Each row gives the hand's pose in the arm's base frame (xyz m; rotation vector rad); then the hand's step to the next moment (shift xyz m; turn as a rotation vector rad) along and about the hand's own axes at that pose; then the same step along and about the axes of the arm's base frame.
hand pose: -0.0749 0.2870 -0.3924 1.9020 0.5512 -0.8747
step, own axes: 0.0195 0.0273 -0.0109 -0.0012 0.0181 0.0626
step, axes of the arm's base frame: 0.0350 -0.0026 0.0039 -0.0098 -0.0639 -0.0079
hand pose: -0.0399 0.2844 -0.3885 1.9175 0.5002 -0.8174
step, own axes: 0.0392 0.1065 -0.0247 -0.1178 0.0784 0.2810
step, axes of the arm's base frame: 0.1037 -0.0268 0.0450 -0.1238 -0.2859 0.0439
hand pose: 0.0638 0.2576 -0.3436 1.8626 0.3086 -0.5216
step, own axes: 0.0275 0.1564 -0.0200 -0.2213 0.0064 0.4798
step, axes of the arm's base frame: 0.0988 -0.0361 0.1206 -0.2867 -0.4434 -0.0198
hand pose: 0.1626 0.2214 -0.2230 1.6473 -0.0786 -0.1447
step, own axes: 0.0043 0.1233 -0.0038 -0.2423 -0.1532 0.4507
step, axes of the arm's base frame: 0.0092 -0.0070 0.1229 -0.3090 -0.3987 -0.1756
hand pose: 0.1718 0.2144 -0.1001 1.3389 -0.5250 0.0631
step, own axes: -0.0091 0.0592 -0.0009 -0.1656 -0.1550 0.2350
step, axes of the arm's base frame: -0.0278 0.0177 0.0500 -0.1704 -0.2165 -0.1754
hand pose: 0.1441 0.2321 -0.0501 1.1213 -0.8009 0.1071
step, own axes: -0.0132 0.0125 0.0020 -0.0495 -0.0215 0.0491
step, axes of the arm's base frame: -0.0163 0.0081 0.0017 -0.0513 -0.0357 -0.0376
